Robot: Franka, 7 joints.
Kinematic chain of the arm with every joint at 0, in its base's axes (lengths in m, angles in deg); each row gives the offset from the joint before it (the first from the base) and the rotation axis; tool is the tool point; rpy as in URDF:
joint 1: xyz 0 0 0.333 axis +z
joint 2: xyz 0 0 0 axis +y
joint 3: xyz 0 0 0.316 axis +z
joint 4: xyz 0.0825 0 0 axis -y
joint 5: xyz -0.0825 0 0.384 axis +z
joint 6: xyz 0 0 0 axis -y
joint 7: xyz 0.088 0 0 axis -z
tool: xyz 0 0 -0.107 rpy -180 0 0
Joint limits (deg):
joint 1: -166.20..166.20
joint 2: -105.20..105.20
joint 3: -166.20..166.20
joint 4: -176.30..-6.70
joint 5: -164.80..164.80
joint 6: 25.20..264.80
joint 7: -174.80..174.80
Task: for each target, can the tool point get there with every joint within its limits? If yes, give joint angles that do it. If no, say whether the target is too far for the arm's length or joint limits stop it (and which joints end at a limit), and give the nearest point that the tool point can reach.
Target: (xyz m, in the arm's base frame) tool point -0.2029 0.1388 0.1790
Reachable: yes | joints 48.36 -45.16 134.30 -153.23 -37.45 75.35 22.20
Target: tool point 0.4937 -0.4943 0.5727
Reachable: yes | joints -67.85 79.57 133.15 -27.01 133.67 219.44 -132.94
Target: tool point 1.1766 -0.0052 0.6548
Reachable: no: too far | nearest point 0.8275 -0.0037 0.5593 | short by 0.362 m
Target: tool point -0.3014 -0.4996 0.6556
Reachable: yes | joints -32.53 -19.12 -71.15 -105.52 -116.81 102.99 -121.03
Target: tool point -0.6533 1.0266 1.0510
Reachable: no: too far | nearest point -0.3967 0.6233 0.7690 | short by 0.555 m
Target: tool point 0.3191 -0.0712 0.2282
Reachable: yes | joints 66.72 -3.76 -62.67 -159.14 101.93 187.98 139.15
